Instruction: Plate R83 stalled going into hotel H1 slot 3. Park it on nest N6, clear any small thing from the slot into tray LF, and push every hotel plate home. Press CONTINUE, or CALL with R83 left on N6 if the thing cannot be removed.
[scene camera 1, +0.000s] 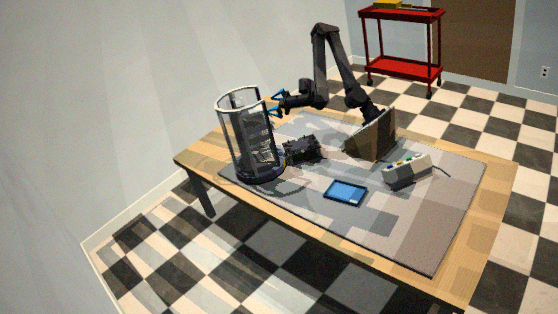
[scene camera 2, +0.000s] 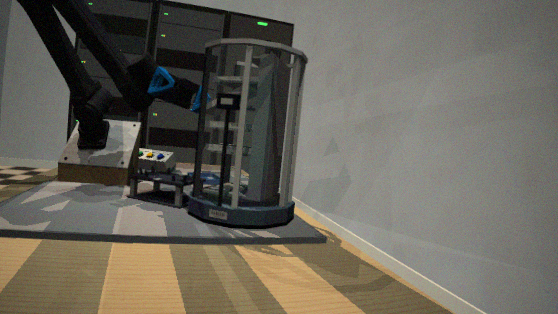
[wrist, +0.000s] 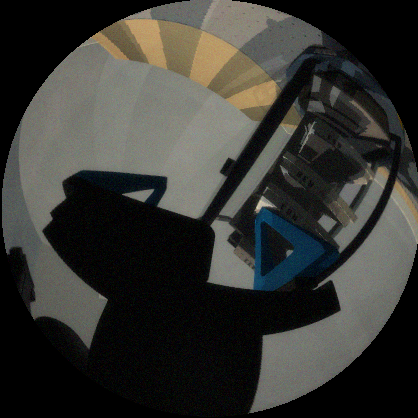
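Seen in the pictures: gripper, fingertip midpoint: (scene camera 1: 268, 105) (scene camera 2: 192, 92) (wrist: 213, 196); arm's base, link origin: (scene camera 1: 374, 118) (scene camera 2: 94, 136).
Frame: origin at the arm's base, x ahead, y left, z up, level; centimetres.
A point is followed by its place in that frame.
The round hotel H1 (scene camera 1: 260, 175) {x 50.1, y -30.7, z -9.3 cm} (scene camera 2: 250, 215) {x 41.5, y -51.6, z -10.7 cm} (wrist: 260, 135) {x 30.7, y -40.8, z 6.1 cm} stands at one end of the mat, with several plates stacked inside. Two labelled plates, an upper plate (wrist: 289, 211) {x 32.5, y -34.4, z 10.2 cm} and one below it (wrist: 306, 178) {x 33.0, y -35.3, z 7.2 cm}, show in the wrist view; I cannot tell which plate is R83. My gripper (scene camera 1: 276, 102) {x 28.7, y -39.0, z 13.5 cm} (scene camera 2: 181, 90) {x 28.7, y -39.0, z 13.5 cm} (wrist: 213, 196) {x 28.7, y -39.0, z 13.5 cm} is open and empty, beside the upper part of the hotel, with one finger close to its open side. The dark nest N6 (scene camera 1: 302, 150) {x 28.4, y -23.5, z -7.5 cm} (scene camera 2: 160, 178) {x 23.2, y -31.1, z -7.5 cm} stands low beside the hotel; no plate shows on it. The blue tray LF (scene camera 1: 344, 191) {x 37.6, y 5.2, z -13.3 cm} lies on the mat. No small thing can be made out in the slots.
A button box (scene camera 1: 407, 171) {x 20.0, y 26.2, z -7.9 cm} (scene camera 2: 156, 156) {x 20.4, y 18.4, z -7.0 cm} with coloured buttons stands on the mat (scene camera 1: 445, 215) {x 30.7, y 48.5, z -13.6 cm}. The arm's wedge-shaped base (scene camera 1: 372, 142) {x 13.4, y 5.6, z -3.8 cm} (scene camera 2: 100, 150) {x 3.3, y -5.0, z -4.1 cm} is behind the nest. Upright posts (scene camera 2: 241, 130) {x 38.4, y -50.5, z 6.1 cm} of the hotel bound its opening. A red cart (scene camera 1: 400, 15) stands beyond the table.
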